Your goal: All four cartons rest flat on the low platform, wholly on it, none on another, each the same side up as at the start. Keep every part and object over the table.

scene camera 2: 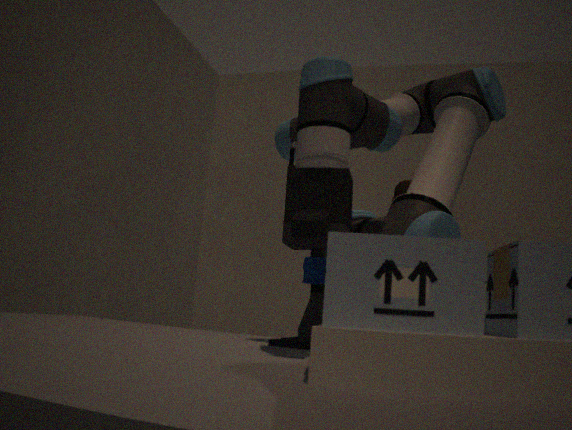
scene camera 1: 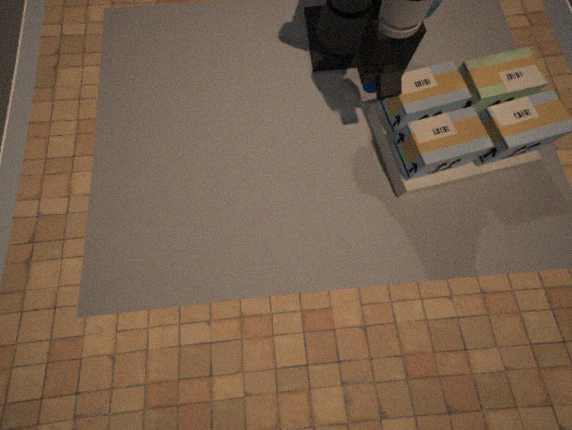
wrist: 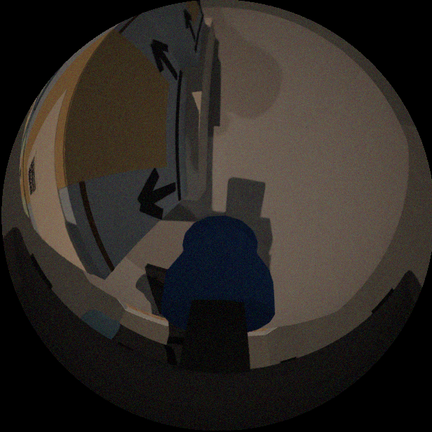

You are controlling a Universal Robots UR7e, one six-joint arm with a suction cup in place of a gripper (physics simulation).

I see my suction cup (wrist: 219, 260), a low platform (scene camera 1: 470, 171) and a blue carton (scene camera 2: 432, 285).
